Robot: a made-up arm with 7 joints. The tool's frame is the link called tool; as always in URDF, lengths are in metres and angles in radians. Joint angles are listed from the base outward.
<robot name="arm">
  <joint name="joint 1" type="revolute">
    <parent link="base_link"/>
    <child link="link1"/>
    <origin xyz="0 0.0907 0"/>
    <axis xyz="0 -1 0"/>
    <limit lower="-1.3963" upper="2"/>
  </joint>
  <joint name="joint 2" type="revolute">
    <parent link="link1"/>
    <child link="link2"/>
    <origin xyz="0 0.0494 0"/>
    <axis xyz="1 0 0"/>
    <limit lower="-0.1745" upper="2"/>
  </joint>
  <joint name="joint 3" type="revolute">
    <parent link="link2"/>
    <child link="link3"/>
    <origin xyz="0 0 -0.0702"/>
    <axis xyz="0 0 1"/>
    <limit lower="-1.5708" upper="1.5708"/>
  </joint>
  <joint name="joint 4" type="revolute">
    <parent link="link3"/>
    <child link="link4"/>
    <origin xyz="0 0 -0.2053"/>
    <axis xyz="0 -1 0"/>
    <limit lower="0" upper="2.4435"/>
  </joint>
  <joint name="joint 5" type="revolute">
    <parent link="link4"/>
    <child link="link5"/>
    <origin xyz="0 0 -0.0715"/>
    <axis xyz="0 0 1"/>
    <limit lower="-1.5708" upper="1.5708"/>
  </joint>
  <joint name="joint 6" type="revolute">
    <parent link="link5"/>
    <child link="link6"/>
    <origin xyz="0 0 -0.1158"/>
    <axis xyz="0 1 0"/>
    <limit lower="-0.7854" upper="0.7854"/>
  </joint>
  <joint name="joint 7" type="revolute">
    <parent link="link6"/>
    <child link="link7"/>
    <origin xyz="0 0 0"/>
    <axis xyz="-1 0 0"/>
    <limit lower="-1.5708" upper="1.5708"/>
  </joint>
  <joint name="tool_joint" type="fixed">
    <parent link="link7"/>
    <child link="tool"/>
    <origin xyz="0 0 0"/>
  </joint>
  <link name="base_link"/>
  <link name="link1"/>
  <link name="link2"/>
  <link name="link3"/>
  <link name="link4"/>
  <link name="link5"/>
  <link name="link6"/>
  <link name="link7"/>
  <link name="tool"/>
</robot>
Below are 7 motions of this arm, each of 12 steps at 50 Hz.
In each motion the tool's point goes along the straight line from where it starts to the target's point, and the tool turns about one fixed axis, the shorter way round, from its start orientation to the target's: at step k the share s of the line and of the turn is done. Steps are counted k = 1, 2, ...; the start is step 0. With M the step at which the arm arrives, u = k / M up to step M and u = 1 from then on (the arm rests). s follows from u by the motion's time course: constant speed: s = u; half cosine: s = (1 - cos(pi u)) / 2; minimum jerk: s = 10 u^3 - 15 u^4 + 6 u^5.
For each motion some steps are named. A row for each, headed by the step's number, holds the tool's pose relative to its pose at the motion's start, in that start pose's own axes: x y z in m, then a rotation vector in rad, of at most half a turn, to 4 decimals.
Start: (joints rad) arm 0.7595 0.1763 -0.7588 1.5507 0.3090 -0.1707 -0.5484
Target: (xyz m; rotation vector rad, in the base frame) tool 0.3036 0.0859 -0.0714 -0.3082 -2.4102 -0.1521
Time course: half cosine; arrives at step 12
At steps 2, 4, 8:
2: 0.0029 0.0015 -0.0019 -0.0030 -0.0119 -0.0003
4: 0.0108 0.0057 -0.0069 -0.0114 -0.0444 -0.0010
8: 0.0323 0.0170 -0.0208 -0.0341 -0.1333 -0.0030

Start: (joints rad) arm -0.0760 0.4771 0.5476 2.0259 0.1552 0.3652 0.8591
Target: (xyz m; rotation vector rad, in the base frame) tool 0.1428 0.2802 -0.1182 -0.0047 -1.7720 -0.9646
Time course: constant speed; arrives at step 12
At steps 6, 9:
6: 0.0156 -0.0046 -0.0086 -0.0592 -0.1439 -0.1252
9: 0.0234 -0.0069 -0.0128 -0.0889 -0.2158 -0.1878

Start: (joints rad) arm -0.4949 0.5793 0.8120 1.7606 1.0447 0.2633 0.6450
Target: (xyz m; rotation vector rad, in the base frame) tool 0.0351 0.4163 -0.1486 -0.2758 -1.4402 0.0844
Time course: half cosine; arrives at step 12
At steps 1, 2, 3, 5, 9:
1: 0.0006 0.0004 0.0003 0.0014 0.0032 -0.0007
2: 0.0022 0.0014 0.0012 0.0056 0.0125 -0.0029
3: 0.0049 0.0031 0.0027 0.0123 0.0274 -0.0064
5: 0.0124 0.0079 0.0068 0.0310 0.0694 -0.0162
9: 0.0285 0.0183 0.0157 0.0715 0.1598 -0.0373

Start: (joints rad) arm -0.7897 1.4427 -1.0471 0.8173 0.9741 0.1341 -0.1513
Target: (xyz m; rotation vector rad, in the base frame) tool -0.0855 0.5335 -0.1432 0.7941 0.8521 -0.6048
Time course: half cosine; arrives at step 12
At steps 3, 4, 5, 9, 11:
3: -0.0041 0.0009 0.0008 -0.0003 0.0409 -0.0147
4: -0.0069 0.0016 0.0014 -0.0004 0.0699 -0.0252
5: -0.0103 0.0023 0.0021 -0.0006 0.1036 -0.0373
9: -0.0237 0.0053 0.0048 -0.0015 0.2387 -0.0859
11: -0.0273 0.0061 0.0055 -0.0017 0.2748 -0.0989

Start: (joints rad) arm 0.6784 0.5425 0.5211 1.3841 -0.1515 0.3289 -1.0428
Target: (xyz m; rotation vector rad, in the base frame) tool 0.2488 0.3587 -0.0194 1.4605 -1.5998 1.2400
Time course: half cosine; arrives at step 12
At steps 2, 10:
2: 0.0037 0.0004 0.0000 -0.0106 -0.0017 0.0052
10: 0.0517 0.0060 -0.0003 -0.1474 -0.0243 0.0720

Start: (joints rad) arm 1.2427 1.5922 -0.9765 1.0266 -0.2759 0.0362 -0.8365
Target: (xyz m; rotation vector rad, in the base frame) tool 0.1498 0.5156 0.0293 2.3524 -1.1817 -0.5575
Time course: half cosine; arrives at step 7
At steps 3, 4, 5, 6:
3: 0.0013 -0.0036 0.0047 -0.0351 -0.0189 0.0131
4: 0.0021 -0.0057 0.0074 -0.0552 -0.0297 0.0206
5: 0.0028 -0.0075 0.0099 -0.0734 -0.0395 0.0274
6: 0.0033 -0.0088 0.0116 -0.0859 -0.0462 0.0320

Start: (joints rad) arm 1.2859 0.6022 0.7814 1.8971 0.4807 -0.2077 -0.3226
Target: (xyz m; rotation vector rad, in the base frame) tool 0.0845 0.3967 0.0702 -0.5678 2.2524 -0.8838
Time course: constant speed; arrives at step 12
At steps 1, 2, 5, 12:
1: 0.0031 0.0031 -0.0033 -0.0061 -0.0082 -0.0121
2: 0.0062 0.0062 -0.0065 -0.0121 -0.0163 -0.0242
5: 0.0154 0.0154 -0.0164 -0.0304 -0.0408 -0.0606
12: 0.0369 0.0370 -0.0393 -0.0729 -0.0978 -0.1453

